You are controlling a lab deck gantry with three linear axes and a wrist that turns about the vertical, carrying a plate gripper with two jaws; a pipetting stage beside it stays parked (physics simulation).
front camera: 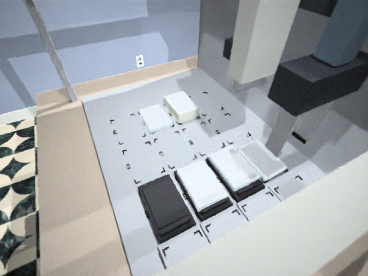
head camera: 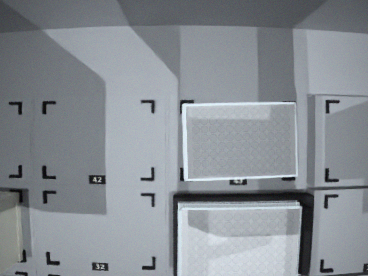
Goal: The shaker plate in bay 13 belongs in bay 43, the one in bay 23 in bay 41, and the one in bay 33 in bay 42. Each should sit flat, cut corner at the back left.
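Places are measured from the robot's base along level axes (x back, y left, z down), in millimetres.
Pixels of known places: gripper, fingertip midpoint: (front camera: 286,144); robot's base, link origin: (front camera: 111,121).
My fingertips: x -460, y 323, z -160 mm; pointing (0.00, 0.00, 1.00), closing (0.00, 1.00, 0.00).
Ahead of a thing's pixels: the offset from my fingertips to its top centre. "spot": to the spot under its first point.
A clear shaker plate @[dy +41, dx +68, dz +144 mm] (front camera: 264,160) (head camera: 241,142) lies flat in bay 43, within the corner marks; its cut corner cannot be made out. A second plate @[dy -172, dx +68, dz +123 mm] (front camera: 202,185) sits on the dark shaker in bay 23. A third plate @[dy -65, dx +73, dz +123 mm] (front camera: 234,167) (head camera: 242,245) sits on the dark shaker in bay 33. The dark shaker @[dy -279, dx +64, dz +129 mm] (front camera: 165,205) in bay 13 bears no plate. My gripper (front camera: 287,144) is open and empty, its jaws apart above and behind the bay 43 plate in the front view. The jaws do not show in the head view.
A cream block @[dy -66, dx +396, dz +118 mm] (front camera: 181,106) (head camera: 9,227) and a low white plate @[dy -173, dx +396, dz +146 mm] (front camera: 155,117) stand at the far side of the deck. The pale pipetting stage (front camera: 262,42) hangs beside the gripper. The labels of bay 42 @[spot: dy -5, dx +231, dz +160 mm] (head camera: 97,179) and bay 32 @[spot: dy -112, dx +231, dz +160 mm] (head camera: 100,266) show.
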